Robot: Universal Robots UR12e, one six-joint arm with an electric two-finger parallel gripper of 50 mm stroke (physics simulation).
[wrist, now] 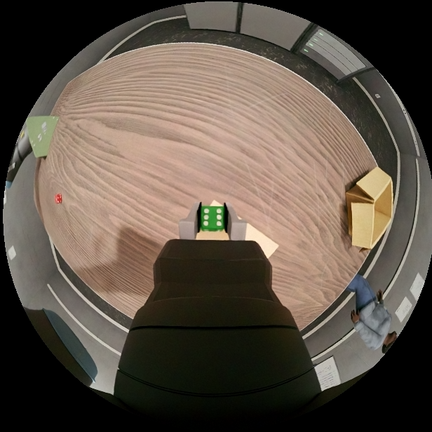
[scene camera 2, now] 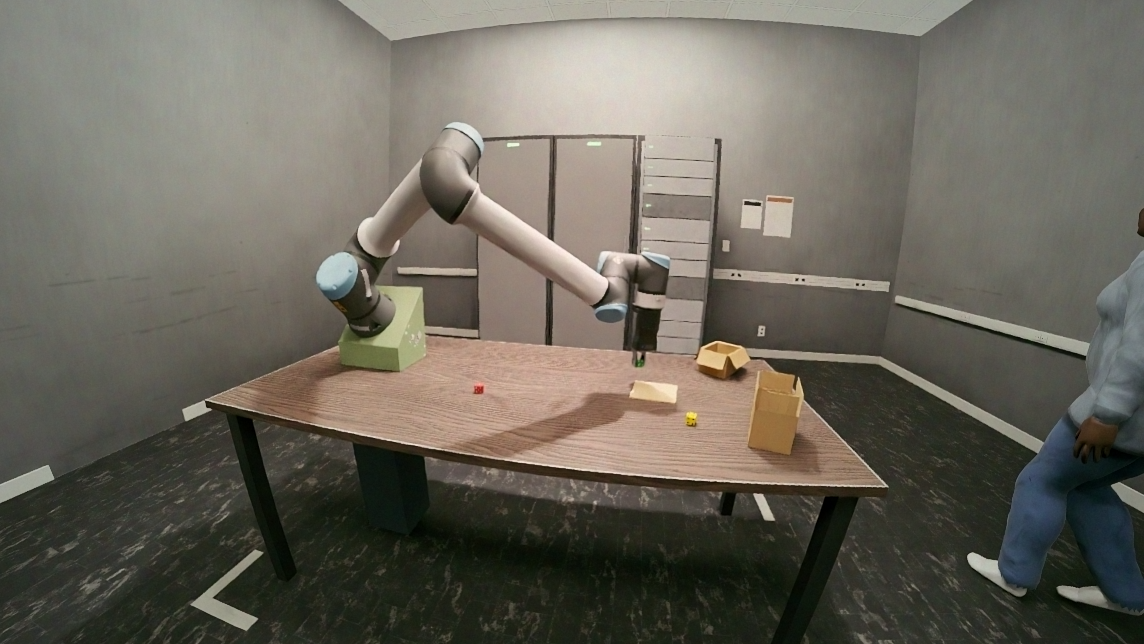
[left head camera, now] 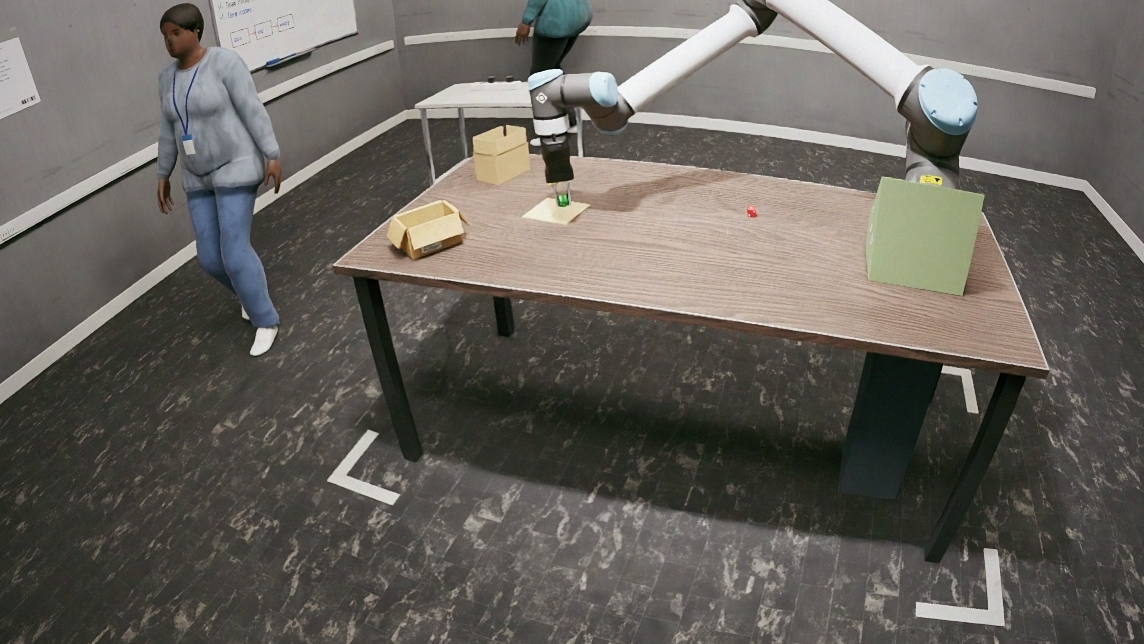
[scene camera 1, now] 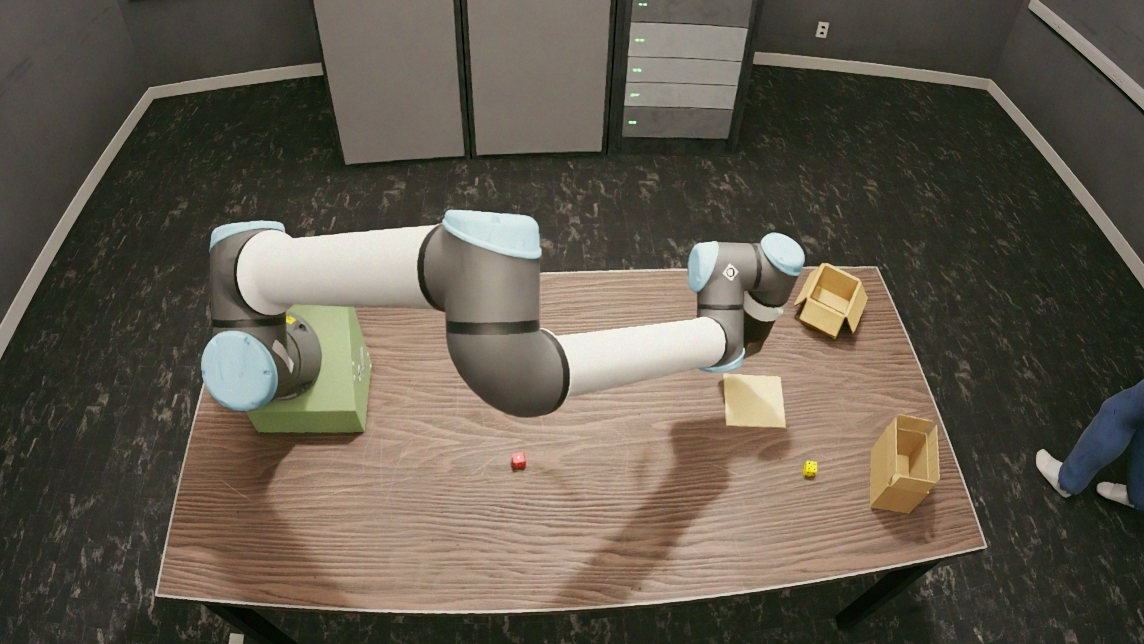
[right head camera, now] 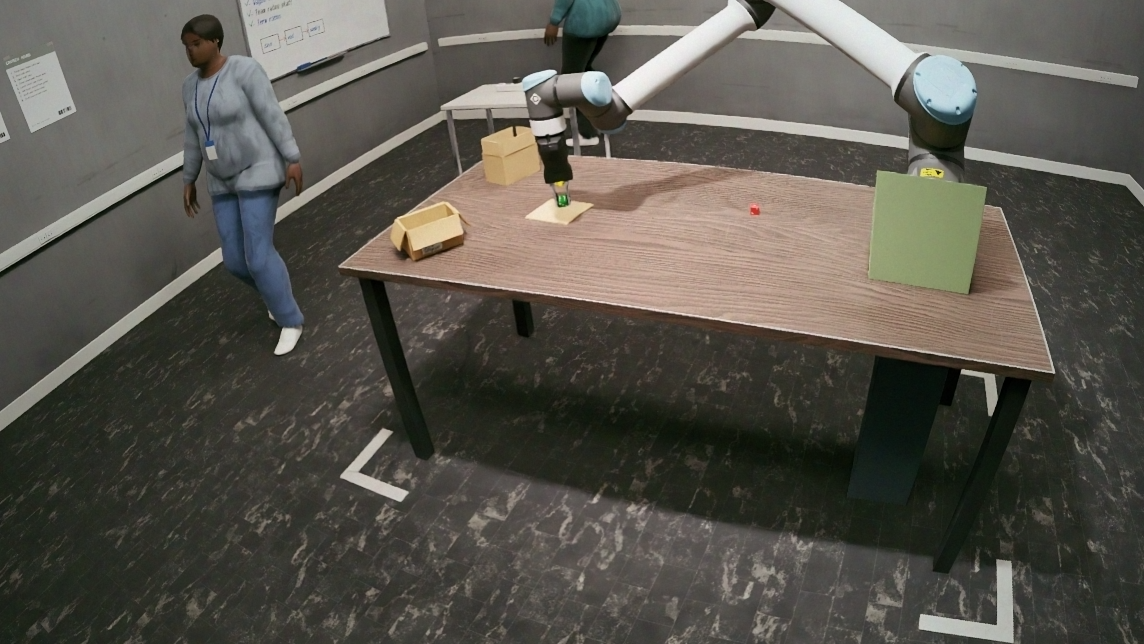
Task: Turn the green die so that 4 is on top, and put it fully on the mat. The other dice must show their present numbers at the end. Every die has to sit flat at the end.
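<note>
My gripper points down and is shut on the green die, above the table. A six-pip face turns to the wrist camera; its top number is not readable. The die is hidden in scene camera 1. The pale mat lies below, beside the die in scene camera 2. The red die and yellow die rest on the table.
An open carton and a taller carton stand near the table's end beyond the mat. The green base block stands at the opposite end.
</note>
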